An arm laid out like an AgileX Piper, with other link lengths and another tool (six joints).
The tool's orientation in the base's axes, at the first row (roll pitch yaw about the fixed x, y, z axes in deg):
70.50 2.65 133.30
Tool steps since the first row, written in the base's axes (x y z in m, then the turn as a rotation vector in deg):
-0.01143 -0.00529 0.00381 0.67 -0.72 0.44
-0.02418 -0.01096 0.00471 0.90 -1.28 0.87
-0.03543 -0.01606 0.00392 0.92 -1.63 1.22
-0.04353 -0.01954 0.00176 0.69 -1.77 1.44
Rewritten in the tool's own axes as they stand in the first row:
0.00381 0.00775 -0.00993 -1.00 0.37 0.13
0.00838 0.01319 -0.02197 -1.59 0.83 0.06
0.01242 0.01652 -0.03319 -1.87 1.22 -0.04
0.01553 0.01739 -0.04167 -1.83 1.52 -0.22

